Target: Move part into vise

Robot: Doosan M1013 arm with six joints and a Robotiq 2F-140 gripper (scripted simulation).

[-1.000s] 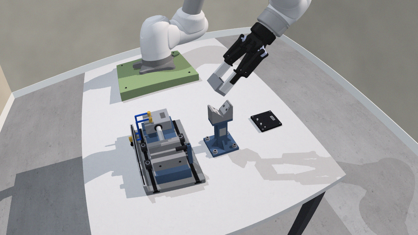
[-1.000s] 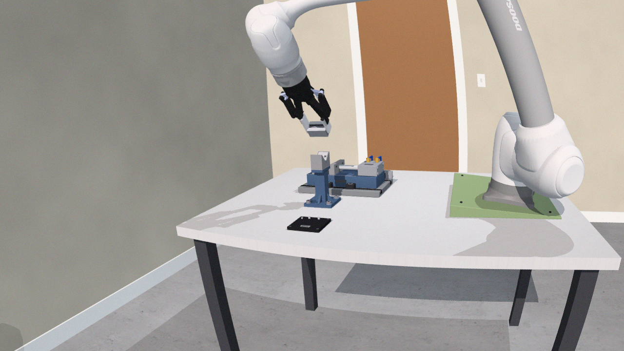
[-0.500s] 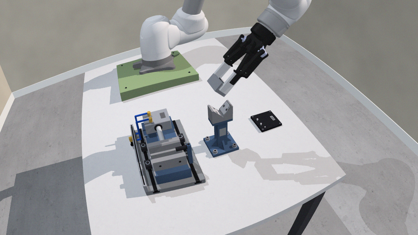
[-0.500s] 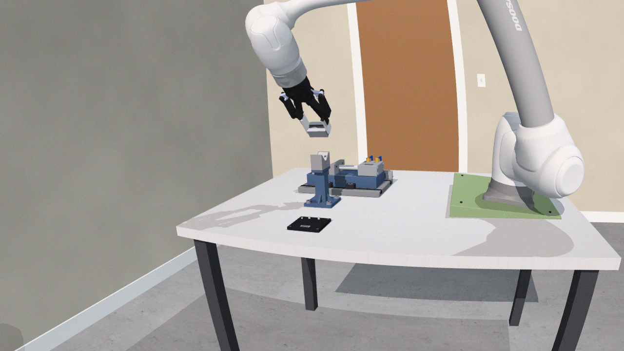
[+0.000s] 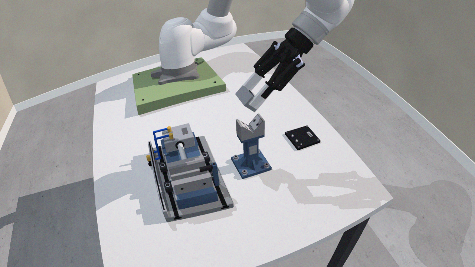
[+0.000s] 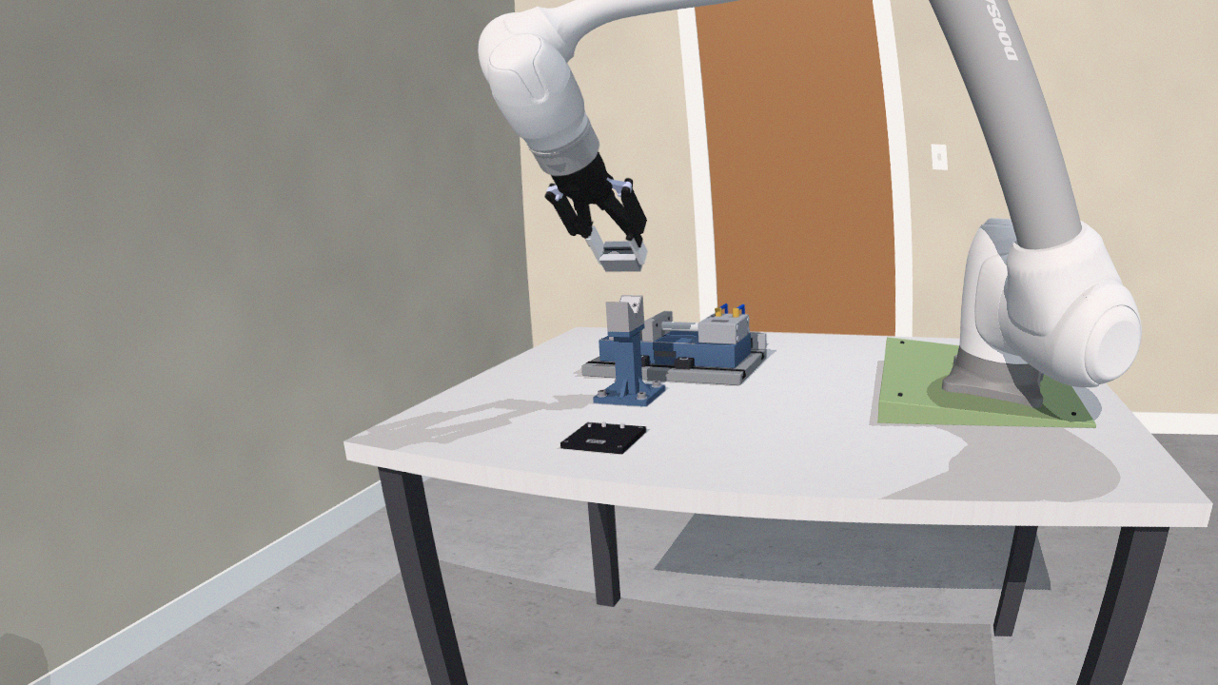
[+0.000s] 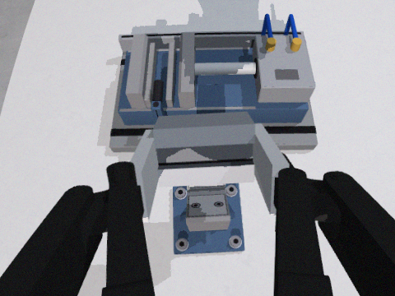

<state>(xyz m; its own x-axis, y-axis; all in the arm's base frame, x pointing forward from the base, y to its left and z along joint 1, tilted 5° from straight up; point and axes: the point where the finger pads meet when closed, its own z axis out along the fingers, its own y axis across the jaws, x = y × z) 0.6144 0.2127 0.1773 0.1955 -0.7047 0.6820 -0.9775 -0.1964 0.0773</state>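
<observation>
The blue v-block stand is 1 cm to the right of my hand and 19 cm below it. From my hand the other things lie so: part: 1 cm to the right, 1 cm below; then blue work stop post: 8 cm ahead, 12 cm to the right, 19 cm below; then work stop: 8 cm ahead, 15 cm to the right, 16 cm below.
</observation>
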